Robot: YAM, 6 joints.
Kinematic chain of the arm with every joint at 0, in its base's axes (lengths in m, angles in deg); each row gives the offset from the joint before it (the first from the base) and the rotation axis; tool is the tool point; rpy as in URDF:
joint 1: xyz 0 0 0.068 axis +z
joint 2: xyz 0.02 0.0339 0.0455 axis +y
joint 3: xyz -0.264 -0.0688 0 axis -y
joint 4: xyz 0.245 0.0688 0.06 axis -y
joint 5: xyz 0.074 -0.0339 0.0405 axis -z
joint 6: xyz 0.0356 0 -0.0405 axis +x
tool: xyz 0 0 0 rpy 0 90 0
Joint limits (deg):
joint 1: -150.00..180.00
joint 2: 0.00..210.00
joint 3: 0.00..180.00
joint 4: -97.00..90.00
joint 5: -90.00..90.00
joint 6: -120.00..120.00
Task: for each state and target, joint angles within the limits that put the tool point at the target. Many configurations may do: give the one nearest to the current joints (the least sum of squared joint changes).
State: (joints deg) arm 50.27 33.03 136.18 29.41 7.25 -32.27
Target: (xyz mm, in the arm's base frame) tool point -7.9 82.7 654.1
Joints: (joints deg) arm 90.97 61.76 104.62 20.47 -10.52 -32.27
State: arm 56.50 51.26 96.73 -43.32 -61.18 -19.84
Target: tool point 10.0 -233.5 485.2
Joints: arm 100.09 14.48 105.30 -48.45 -60.81 -19.84
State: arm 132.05 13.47 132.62 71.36 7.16 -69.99
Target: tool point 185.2 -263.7 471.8
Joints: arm 124.25 14.72 87.53 86.03 7.56 -69.99
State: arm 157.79 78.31 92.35 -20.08 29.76 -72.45
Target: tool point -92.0 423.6 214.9
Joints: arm 104.73 112.13 83.19 -18.75 31.74 -72.45
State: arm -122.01 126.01 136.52 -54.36 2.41 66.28
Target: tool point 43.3 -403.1 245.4
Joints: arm -83.95 118.58 106.97 -74.70 -0.91 66.28
